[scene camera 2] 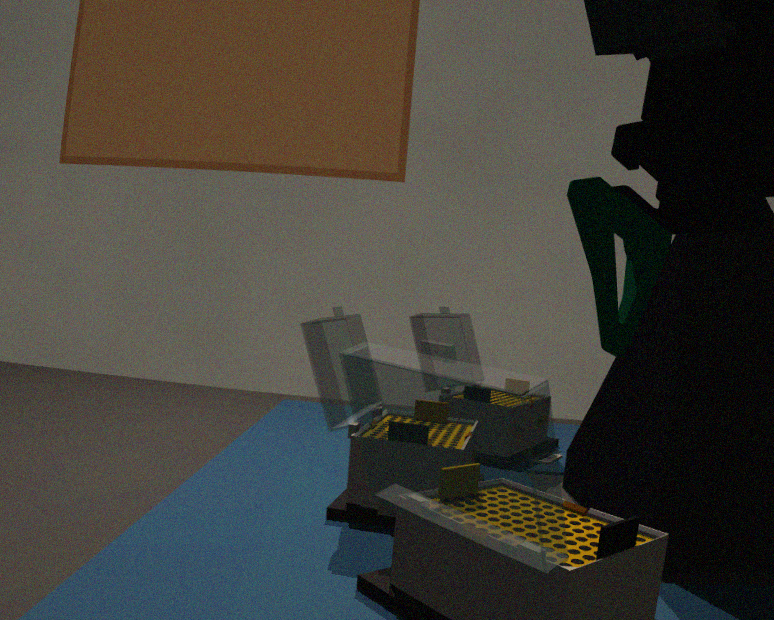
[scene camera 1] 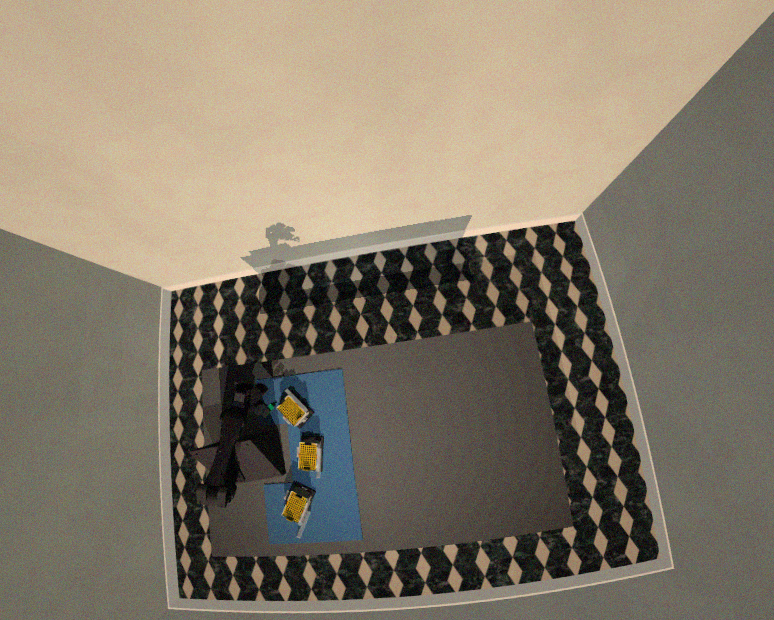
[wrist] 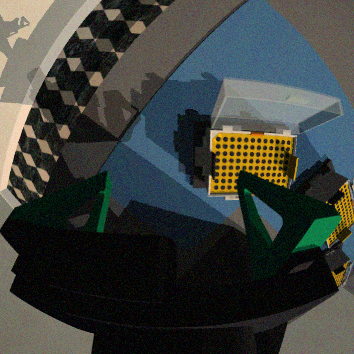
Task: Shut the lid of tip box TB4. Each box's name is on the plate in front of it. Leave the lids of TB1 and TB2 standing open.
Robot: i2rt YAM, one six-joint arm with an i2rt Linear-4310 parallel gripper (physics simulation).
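Places are measured from the arm's base along level axes (x ahead, y up, z right), in millimetres.
Where they show: gripper, between the fingertips: [scene camera 2: 708,361] [scene camera 1: 269,394] [wrist: 173,177]; arm's base, origin of its link: [scene camera 1: 232,468].
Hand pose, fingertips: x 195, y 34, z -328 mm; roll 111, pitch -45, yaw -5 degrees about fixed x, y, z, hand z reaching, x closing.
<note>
Things, the pixels of their centre, and the offset from my fingertips. Level surfaces: height alone.
- nearest box, middle of its body: [scene camera 2: 531,509] [wrist: 255,165] [scene camera 1: 290,410] dx +59, dy -93, dz +79 mm
- middle box, middle of its body: [scene camera 2: 420,423] [wrist: 340,217] [scene camera 1: 307,456] dx +139, dy -93, dz +282 mm
- farthest box, middle of its body: [scene camera 2: 498,392] [wrist: 334,281] [scene camera 1: 294,507] dx +73, dy -93, dz +504 mm
- blue mat, height of its surface: dy -157 mm
- grey table, height of its surface: dy -160 mm
Three tip boxes with yellow racks stand in a row. The nearest box [scene camera 1: 293,410] [scene camera 2: 620,568] [wrist: 252,162] has its clear lid [scene camera 2: 445,371] [wrist: 277,105] standing open. The middle box [scene camera 1: 309,455] [scene camera 2: 407,468] [wrist: 341,212] has an open lid [scene camera 2: 335,371]. The farthest box [scene camera 1: 297,505] [scene camera 2: 503,423] [wrist: 341,275] also has an open lid [scene camera 1: 303,521] [scene camera 2: 445,342]. No name can be read, so I cannot tell which box is TB4. My gripper [wrist: 173,177] is open and empty, raised on the robot's side of the nearest box. A green finger shows in both scene views.
The boxes stand on a blue mat [scene camera 1: 335,497] [scene camera 2: 213,510] on a grey table [scene camera 1: 452,426]. The black arm [scene camera 1: 226,445] [scene camera 2: 710,387] stands at the mat's robot side and hides part of it. An orange board [scene camera 2: 239,83] hangs on the wall.
</note>
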